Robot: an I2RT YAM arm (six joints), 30 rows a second.
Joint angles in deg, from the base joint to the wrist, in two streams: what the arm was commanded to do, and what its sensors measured. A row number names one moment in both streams.
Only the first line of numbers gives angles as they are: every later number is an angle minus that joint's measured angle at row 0.
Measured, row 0:
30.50, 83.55, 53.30, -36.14, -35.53, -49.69
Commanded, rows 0 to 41:
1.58, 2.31, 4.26, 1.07, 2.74, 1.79
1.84, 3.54, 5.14, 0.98, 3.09, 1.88
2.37, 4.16, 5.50, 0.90, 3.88, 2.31
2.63, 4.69, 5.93, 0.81, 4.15, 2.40
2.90, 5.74, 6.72, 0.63, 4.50, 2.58
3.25, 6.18, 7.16, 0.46, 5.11, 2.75
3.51, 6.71, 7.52, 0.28, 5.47, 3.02
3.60, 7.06, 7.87, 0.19, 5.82, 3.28
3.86, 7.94, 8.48, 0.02, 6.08, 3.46
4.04, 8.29, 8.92, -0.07, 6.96, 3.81
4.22, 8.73, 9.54, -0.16, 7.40, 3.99
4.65, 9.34, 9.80, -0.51, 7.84, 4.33
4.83, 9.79, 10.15, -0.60, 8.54, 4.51
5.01, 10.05, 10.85, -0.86, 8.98, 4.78
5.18, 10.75, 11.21, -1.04, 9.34, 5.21
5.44, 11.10, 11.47, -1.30, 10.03, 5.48
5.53, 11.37, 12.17, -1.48, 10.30, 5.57
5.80, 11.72, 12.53, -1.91, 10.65, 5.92
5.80, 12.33, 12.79, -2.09, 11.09, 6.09
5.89, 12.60, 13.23, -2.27, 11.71, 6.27
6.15, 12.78, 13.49, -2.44, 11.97, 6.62
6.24, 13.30, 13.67, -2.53, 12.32, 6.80
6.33, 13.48, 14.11, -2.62, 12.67, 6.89
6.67, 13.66, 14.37, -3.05, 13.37, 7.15
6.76, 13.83, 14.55, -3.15, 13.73, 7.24
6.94, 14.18, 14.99, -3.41, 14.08, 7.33
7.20, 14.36, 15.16, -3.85, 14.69, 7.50
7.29, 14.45, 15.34, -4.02, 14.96, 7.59
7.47, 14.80, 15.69, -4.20, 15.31, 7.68
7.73, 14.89, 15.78, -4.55, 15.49, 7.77
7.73, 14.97, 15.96, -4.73, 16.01, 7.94
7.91, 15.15, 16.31, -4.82, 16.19, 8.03
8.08, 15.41, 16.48, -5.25, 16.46, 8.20
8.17, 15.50, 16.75, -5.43, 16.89, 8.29
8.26, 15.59, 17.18, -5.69, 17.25, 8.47
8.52, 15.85, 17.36, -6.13, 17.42, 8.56
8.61, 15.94, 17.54, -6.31, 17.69, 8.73
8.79, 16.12, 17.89, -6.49, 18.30, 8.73
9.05, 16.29, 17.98, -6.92, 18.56, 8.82
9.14, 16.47, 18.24, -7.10, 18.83, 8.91
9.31, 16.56, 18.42, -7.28, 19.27, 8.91
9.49, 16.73, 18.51, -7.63, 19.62, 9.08
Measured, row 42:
8.61, 16.11, 15.91, -5.71, 17.18, 7.95
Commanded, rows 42 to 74:
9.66, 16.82, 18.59, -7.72, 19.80, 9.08
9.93, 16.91, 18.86, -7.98, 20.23, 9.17
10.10, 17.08, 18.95, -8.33, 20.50, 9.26
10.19, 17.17, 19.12, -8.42, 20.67, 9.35
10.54, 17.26, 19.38, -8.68, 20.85, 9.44
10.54, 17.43, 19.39, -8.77, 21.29, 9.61
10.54, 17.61, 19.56, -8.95, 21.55, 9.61
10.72, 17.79, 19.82, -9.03, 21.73, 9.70
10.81, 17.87, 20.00, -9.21, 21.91, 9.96
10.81, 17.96, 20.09, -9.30, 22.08, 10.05
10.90, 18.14, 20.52, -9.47, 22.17, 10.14
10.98, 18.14, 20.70, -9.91, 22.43, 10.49
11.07, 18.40, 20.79, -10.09, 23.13, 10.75
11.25, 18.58, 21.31, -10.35, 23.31, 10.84
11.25, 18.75, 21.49, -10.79, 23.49, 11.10
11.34, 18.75, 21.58, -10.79, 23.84, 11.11
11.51, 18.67, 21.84, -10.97, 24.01, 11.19
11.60, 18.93, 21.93, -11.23, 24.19, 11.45
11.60, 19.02, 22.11, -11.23, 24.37, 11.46
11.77, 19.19, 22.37, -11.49, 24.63, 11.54
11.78, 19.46, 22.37, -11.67, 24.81, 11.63
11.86, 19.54, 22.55, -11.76, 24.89, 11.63
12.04, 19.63, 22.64, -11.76, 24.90, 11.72
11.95, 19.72, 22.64, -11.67, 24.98, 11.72
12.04, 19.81, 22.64, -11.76, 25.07, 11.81
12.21, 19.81, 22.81, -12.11, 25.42, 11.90
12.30, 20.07, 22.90, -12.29, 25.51, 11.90
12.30, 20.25, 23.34, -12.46, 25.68, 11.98
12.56, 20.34, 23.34, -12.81, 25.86, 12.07
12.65, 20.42, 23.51, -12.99, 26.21, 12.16
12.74, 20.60, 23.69, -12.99, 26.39, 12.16
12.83, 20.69, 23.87, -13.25, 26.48, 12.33
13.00, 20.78, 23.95, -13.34, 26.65, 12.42
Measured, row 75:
12.28, 20.52, 21.07, -11.87, 25.51, 11.30
